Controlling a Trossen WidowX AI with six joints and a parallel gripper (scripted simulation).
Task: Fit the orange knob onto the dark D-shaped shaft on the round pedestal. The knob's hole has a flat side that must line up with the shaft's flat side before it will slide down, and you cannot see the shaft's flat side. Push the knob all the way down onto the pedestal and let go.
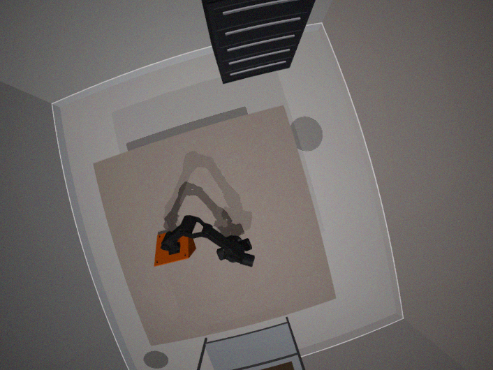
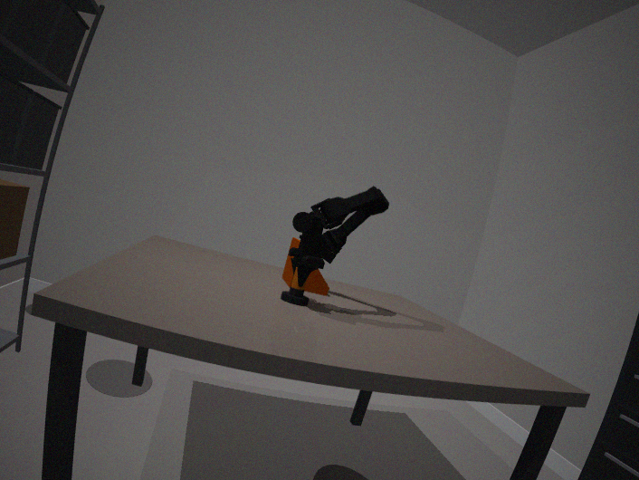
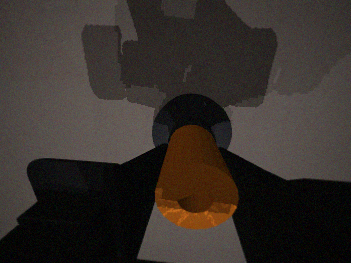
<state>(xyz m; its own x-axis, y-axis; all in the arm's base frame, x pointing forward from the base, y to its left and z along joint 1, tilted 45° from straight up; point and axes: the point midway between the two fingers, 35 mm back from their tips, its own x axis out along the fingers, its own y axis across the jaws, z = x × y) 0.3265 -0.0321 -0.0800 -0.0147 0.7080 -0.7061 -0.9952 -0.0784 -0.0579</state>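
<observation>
Now: gripper tip 20 mm below the orange knob. Also, from my gripper tip: round dark pedestal (20 mm below).
</observation>
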